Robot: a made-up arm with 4 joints. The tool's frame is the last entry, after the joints. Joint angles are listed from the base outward. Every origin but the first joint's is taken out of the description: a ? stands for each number. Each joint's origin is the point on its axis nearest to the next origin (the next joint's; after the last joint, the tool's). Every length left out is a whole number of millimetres.
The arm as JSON. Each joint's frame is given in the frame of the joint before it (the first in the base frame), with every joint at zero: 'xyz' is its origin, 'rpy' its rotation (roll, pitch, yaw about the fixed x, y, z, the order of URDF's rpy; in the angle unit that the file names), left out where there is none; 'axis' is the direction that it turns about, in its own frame. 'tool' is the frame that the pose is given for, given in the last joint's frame.
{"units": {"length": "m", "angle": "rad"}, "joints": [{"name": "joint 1", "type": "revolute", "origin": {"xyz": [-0.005, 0.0, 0.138], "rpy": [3.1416, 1.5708, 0.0]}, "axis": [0.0, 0.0, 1.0]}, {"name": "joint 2", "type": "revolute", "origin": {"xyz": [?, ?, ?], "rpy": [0.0, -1.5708, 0.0]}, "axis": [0.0, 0.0, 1.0]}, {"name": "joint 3", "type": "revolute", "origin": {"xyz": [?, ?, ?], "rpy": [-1.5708, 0.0, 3.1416]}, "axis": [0.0, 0.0, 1.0]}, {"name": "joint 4", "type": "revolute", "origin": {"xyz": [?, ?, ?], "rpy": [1.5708, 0.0, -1.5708]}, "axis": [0.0, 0.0, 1.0]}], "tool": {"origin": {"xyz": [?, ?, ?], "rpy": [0.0, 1.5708, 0.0]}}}
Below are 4 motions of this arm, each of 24 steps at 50 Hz.
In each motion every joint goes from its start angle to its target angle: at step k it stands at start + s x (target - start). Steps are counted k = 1, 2, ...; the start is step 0. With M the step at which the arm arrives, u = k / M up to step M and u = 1 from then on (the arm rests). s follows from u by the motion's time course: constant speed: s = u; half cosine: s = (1 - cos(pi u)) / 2; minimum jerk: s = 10 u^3 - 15 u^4 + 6 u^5.
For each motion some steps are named. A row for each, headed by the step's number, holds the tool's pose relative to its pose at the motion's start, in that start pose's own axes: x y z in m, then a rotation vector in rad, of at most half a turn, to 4 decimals.
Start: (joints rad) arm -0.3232 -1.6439 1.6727 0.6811
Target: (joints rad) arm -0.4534 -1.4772 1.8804 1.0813
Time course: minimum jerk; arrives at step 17
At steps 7, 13, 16, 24:
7: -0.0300 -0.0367 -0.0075 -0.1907 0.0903 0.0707
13: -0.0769 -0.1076 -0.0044 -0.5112 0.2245 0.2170
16: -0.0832 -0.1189 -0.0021 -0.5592 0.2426 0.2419
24: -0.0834 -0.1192 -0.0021 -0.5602 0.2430 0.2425

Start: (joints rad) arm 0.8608 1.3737 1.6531 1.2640
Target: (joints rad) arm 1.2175 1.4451 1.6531 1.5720
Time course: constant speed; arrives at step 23
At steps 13, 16, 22, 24:
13: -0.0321 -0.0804 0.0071 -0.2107 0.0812 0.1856
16: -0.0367 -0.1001 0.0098 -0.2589 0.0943 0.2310
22: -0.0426 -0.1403 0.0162 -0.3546 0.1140 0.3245
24: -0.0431 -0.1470 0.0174 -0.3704 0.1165 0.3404

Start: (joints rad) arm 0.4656 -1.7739 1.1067 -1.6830
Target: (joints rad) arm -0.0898 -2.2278 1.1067 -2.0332
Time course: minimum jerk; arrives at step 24
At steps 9, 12, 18, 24:
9: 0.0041 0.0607 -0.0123 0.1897 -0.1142 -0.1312
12: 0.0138 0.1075 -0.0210 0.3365 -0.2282 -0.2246
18: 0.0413 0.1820 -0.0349 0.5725 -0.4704 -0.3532
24: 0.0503 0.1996 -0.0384 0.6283 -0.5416 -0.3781

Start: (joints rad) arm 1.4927 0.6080 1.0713 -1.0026
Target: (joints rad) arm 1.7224 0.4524 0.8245 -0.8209
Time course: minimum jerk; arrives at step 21
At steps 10, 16, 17, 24:
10: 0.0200 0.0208 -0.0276 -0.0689 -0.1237 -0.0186
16: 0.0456 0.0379 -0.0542 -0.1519 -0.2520 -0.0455
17: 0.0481 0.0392 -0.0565 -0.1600 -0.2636 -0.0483
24: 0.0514 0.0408 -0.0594 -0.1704 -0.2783 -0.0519

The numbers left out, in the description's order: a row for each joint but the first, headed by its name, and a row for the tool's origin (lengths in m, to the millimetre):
joint 2: -0.294 -0.116 0.0
joint 3: 0.132 0.085 0.0
joint 4: 0.011 0.017 0.0
tool: -0.099 0.093 0.0

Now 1 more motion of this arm.
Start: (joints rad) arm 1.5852 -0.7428 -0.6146 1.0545
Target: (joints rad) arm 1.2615 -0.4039 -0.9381 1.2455
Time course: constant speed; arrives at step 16
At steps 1, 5, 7, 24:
1: 0.0077 -0.0011 -0.0051 0.0127 -0.0106 -0.0017
5: 0.0379 -0.0034 -0.0262 0.0670 -0.0481 -0.0159
7: 0.0525 -0.0032 -0.0369 0.0962 -0.0636 -0.0272
24: 0.1133 0.0072 -0.0868 0.2395 -0.1015 -0.1094

